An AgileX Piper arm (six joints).
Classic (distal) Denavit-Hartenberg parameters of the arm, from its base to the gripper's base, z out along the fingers. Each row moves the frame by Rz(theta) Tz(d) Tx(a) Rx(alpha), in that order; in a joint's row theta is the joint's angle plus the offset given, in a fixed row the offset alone. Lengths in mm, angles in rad.
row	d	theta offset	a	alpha
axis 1	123	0	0	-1.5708
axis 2	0	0.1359	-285	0
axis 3	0	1.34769	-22	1.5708
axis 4	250.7	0	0	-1.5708
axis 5	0	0	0	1.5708
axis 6	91	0	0	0
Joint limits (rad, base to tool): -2.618..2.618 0..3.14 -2.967..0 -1.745..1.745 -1.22..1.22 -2.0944..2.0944
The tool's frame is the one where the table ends.
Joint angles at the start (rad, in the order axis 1, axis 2, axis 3, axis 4, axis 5, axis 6): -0.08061, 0.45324, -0.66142, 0.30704, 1.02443, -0.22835
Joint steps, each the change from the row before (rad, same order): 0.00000, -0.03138, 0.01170, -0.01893, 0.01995, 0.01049; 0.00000, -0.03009, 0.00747, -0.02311, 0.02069, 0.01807; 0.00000, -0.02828, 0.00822, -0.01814, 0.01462, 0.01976; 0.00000, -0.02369, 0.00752, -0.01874, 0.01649, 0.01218; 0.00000, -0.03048, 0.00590, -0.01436, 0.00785, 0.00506; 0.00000, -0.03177, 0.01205, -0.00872, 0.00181, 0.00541
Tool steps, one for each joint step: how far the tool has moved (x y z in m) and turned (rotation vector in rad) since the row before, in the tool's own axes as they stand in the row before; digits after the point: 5 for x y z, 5 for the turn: 0.00692, 0.00010, -0.00312, 0.01274, 0.00405, -0.00414; 0.00615, -0.00021, -0.00360, 0.01690, 0.00249, 0.00129; 0.00557, -0.00020, -0.00294, 0.01417, -0.00215, 0.00663; 0.00523, -0.00053, -0.00221, 0.01447, 0.00333, 0.00011; 0.00473, -0.00007, -0.00352, 0.01287, -0.01421, -0.00625; 0.00537, 0.00008, -0.00220, 0.00866, -0.01631, -0.00217
